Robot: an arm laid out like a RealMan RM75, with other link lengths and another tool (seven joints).
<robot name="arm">
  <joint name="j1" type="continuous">
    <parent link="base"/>
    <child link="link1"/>
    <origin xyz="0 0 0.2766" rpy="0 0 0"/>
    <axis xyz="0 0 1"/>
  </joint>
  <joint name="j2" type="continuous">
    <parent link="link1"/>
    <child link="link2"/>
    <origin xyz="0 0 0" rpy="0 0 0"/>
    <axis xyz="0 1 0"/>
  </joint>
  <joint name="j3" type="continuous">
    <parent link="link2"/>
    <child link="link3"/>
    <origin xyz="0 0 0.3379" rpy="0 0 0"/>
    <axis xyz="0 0 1"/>
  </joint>
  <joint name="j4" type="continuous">
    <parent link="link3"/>
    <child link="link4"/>
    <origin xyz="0 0 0" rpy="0 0 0"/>
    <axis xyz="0 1 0"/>
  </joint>
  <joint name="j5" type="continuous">
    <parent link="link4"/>
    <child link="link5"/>
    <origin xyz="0 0 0.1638" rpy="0 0 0"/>
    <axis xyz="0 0 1"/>
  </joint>
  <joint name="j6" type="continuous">
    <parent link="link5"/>
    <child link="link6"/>
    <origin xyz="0 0 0" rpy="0 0 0"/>
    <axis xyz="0 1 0"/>
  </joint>
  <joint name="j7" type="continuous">
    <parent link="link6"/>
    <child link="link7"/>
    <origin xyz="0 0 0.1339" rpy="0 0 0"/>
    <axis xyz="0 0 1"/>
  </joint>
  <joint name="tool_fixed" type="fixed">
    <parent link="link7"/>
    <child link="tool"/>
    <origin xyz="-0.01 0.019 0.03" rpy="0.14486 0 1.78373"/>
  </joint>
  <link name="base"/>
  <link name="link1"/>
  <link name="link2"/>
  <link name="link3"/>
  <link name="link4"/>
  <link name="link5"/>
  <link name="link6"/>
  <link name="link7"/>
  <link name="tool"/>
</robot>
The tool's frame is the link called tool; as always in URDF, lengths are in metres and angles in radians. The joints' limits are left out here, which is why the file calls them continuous.
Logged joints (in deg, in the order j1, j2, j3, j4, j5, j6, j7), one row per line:
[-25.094, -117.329, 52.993, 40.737, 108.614, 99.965, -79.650]
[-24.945, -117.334, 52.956, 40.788, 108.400, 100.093, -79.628]
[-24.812, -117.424, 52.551, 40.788, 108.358, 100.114, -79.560]
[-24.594, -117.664, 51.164, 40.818, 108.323, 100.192, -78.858]
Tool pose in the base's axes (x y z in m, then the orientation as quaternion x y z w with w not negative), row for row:
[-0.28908, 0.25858, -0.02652, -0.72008, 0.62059, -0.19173, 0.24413]
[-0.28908, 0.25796, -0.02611, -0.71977, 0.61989, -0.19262, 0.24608]
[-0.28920, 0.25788, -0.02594, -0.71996, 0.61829, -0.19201, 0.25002]
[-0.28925, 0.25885, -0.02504, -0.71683, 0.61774, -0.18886, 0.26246]
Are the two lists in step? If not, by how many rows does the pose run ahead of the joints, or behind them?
They are in step.
